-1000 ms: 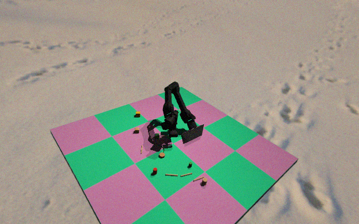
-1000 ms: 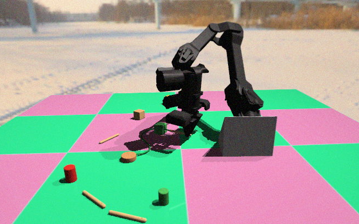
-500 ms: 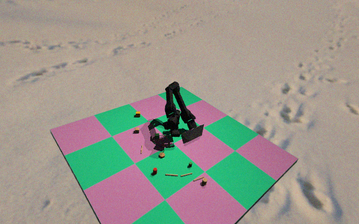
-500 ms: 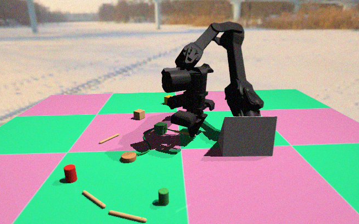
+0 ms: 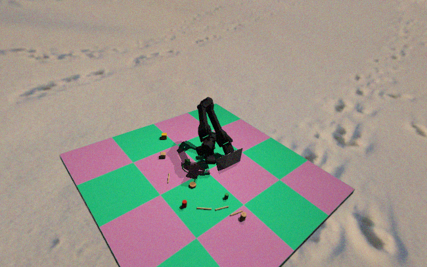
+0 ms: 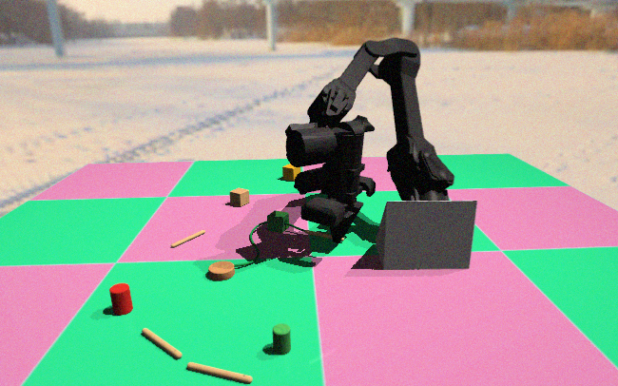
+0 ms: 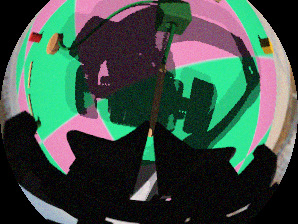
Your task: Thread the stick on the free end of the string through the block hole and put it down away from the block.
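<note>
My gripper tip is now 30 mm short of the thin wooden stick, 20 mm to the left of it and 10 mm below it. Also, from my gripper tip: green block: 100 mm ahead, 70 mm to the right, 20 mm above; then tan wooden block: 180 mm ahead, 230 mm to the right, 20 mm above; then round wooden button: 200 mm ahead, 90 mm to the left, 10 mm above.
</note>
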